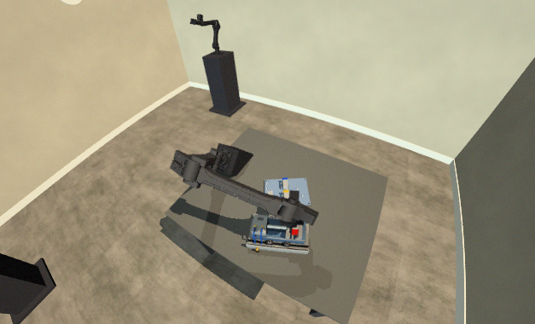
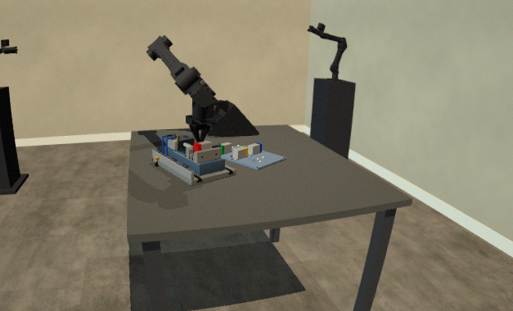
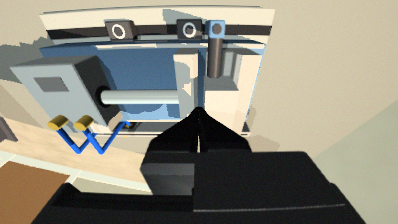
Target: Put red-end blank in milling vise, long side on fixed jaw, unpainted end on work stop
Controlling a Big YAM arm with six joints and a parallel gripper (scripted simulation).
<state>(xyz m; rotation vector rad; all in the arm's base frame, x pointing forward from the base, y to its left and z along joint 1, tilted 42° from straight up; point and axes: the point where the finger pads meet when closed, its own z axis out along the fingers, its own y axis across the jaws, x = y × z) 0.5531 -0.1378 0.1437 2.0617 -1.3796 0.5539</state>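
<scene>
The grey bar with red end lies 20 mm ahead of my hand, 10 mm to the left of it and 10 mm below it. Round my hand: fixed jaw (40 mm ahead, 20 mm to the left, 40 mm below); then moving jaw (10 mm behind, 40 mm below); then work stop rod (10 mm behind, 50 mm to the left, 20 mm below).
</scene>
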